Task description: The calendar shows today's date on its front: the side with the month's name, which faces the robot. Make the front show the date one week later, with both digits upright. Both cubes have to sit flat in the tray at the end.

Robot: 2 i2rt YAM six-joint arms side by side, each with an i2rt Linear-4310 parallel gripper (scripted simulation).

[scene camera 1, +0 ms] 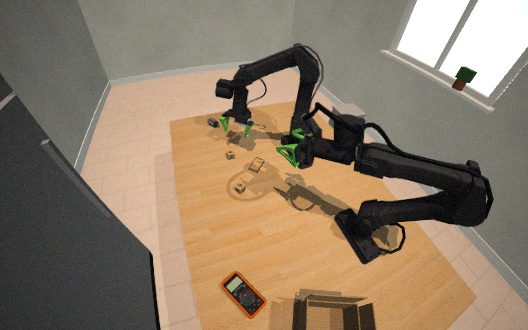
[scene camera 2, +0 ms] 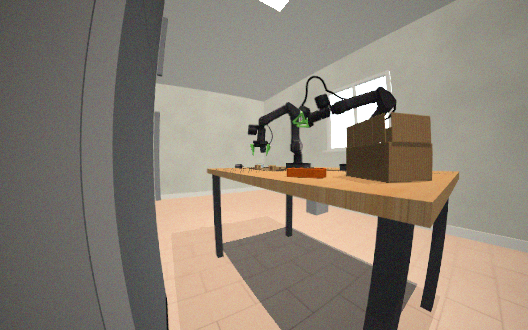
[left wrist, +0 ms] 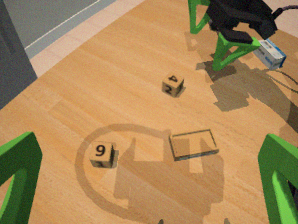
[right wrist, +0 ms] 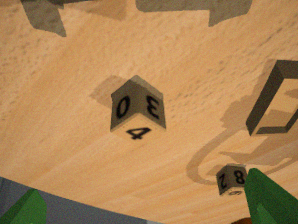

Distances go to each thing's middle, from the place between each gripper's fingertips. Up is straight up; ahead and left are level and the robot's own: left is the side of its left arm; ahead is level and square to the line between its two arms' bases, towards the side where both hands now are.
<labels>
Right now the calendar tray (left wrist: 199,142) is 6 cm behind my right hand, 12 cm to the left of it and 10 cm below it.
Now: left hand 2 cm short of the calendar tray, 17 cm to the left of it and 27 cm above it.
</labels>
